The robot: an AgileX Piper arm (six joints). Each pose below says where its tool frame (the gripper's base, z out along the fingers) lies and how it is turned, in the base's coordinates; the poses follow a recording.
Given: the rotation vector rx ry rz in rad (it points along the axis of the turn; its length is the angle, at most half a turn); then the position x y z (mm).
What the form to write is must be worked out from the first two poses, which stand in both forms.
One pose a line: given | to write
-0.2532 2.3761 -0.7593 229 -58 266 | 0.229 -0.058 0.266 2.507 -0.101 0.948 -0.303
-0.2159 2.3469 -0.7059 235 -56 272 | 0.235 -0.056 0.272 2.460 -0.088 0.954 -0.287
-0.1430 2.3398 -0.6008 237 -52 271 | 0.237 -0.052 0.271 2.420 -0.059 0.967 -0.248
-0.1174 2.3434 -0.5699 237 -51 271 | 0.237 -0.051 0.271 2.415 -0.049 0.971 -0.236
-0.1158 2.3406 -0.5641 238 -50 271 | 0.238 -0.050 0.271 2.410 -0.048 0.971 -0.234
